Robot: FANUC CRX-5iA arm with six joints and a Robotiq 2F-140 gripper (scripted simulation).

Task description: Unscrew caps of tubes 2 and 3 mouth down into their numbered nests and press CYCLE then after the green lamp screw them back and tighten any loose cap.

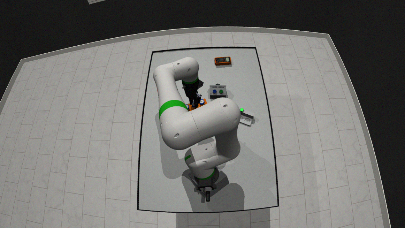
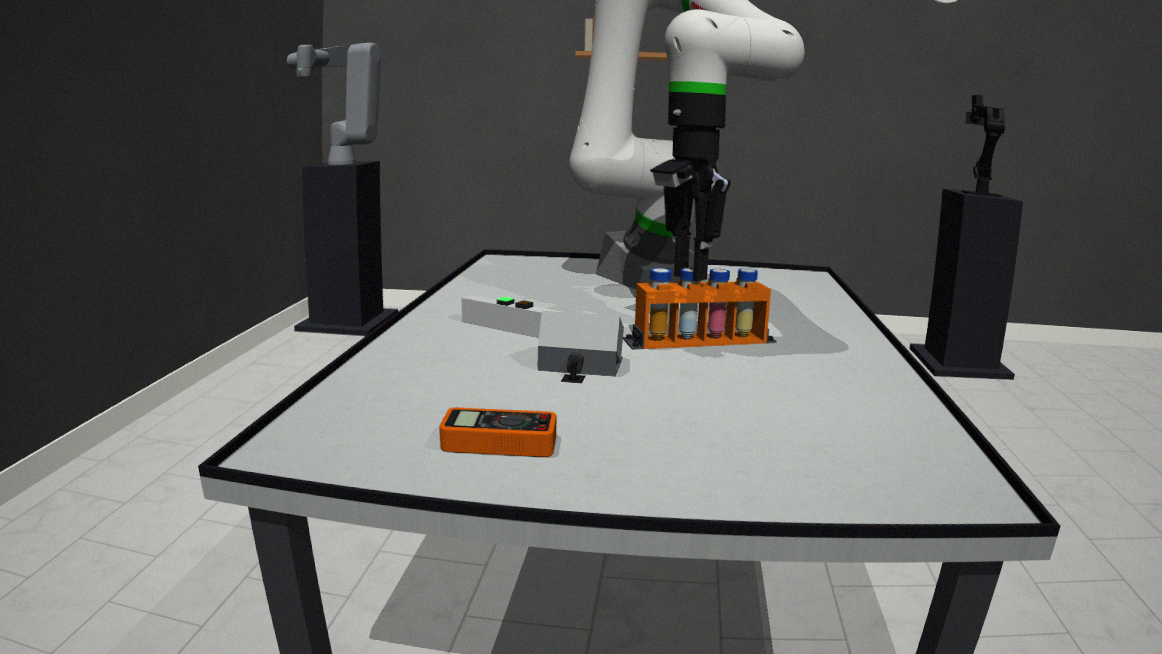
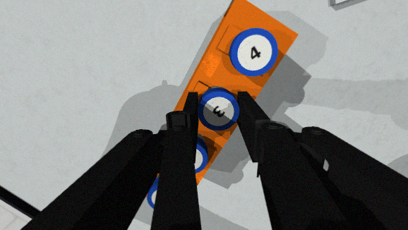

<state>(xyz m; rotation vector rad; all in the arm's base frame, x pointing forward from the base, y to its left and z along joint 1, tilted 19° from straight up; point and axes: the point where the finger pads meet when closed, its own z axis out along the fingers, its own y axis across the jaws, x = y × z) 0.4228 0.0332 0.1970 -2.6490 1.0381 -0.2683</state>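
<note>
Right now the cap 3 is 30 mm below my hand. The rest, counted from my hand: cap 1: 30 mm behind, 100 mm to the left, 30 mm below; cap 4: 20 mm ahead, 50 mm to the right, 30 mm below; cap 2: 20 mm behind, 50 mm to the left, 30 mm below.
</note>
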